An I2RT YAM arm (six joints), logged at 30 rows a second.
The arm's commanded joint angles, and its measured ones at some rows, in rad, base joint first. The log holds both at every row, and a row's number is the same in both.
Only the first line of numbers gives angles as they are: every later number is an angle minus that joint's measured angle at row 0.
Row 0, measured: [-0.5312 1.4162 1.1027 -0.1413 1.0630 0.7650]
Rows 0 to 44, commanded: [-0.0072 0.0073 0.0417 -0.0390 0.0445 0.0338]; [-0.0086 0.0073 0.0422 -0.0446 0.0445 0.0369]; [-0.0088 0.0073 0.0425 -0.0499 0.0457 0.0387]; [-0.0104 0.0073 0.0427 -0.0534 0.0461 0.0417]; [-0.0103 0.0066 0.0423 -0.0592 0.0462 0.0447]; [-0.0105 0.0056 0.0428 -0.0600 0.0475 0.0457]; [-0.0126 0.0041 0.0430 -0.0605 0.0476 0.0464]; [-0.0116 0.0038 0.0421 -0.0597 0.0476 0.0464]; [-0.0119 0.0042 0.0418 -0.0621 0.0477 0.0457]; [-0.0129 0.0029 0.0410 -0.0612 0.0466 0.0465]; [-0.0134 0.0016 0.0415 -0.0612 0.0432 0.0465]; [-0.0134 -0.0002 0.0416 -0.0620 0.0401 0.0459]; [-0.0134 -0.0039 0.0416 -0.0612 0.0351 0.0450]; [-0.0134 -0.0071 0.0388 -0.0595 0.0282 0.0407]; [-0.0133 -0.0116 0.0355 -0.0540 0.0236 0.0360]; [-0.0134 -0.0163 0.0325 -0.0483 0.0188 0.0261]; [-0.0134 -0.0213 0.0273 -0.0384 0.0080 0.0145]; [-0.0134 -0.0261 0.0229 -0.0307 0.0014 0.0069]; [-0.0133 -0.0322 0.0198 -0.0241 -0.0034 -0.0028]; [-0.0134 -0.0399 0.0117 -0.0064 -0.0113 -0.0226]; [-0.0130 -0.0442 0.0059 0.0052 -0.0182 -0.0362]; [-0.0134 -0.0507 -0.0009 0.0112 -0.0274 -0.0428]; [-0.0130 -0.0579 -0.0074 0.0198 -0.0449 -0.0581]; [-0.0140 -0.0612 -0.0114 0.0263 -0.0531 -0.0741]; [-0.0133 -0.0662 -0.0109 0.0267 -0.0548 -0.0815]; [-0.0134 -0.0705 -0.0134 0.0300 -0.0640 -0.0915]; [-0.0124 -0.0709 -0.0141 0.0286 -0.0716 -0.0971]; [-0.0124 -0.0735 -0.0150 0.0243 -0.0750 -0.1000]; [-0.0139 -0.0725 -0.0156 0.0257 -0.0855 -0.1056]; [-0.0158 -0.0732 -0.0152 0.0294 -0.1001 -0.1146]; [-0.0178 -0.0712 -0.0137 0.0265 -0.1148 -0.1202]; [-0.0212 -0.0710 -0.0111 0.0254 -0.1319 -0.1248]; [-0.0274 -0.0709 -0.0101 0.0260 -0.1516 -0.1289]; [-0.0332 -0.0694 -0.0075 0.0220 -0.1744 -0.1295]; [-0.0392 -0.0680 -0.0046 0.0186 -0.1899 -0.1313]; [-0.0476 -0.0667 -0.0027 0.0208 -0.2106 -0.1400]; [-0.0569 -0.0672 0.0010 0.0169 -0.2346 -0.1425]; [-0.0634 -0.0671 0.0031 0.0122 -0.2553 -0.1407]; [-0.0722 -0.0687 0.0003 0.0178 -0.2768 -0.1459]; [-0.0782 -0.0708 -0.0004 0.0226 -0.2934 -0.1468]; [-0.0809 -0.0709 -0.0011 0.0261 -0.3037 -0.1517]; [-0.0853 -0.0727 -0.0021 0.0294 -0.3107 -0.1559]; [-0.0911 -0.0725 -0.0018 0.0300 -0.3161 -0.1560]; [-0.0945 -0.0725 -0.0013 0.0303 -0.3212 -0.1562]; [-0.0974 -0.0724 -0.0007 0.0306 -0.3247 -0.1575]
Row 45, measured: [-0.0820 -0.0572 -0.0134 0.0106 -0.2972 -0.1529]
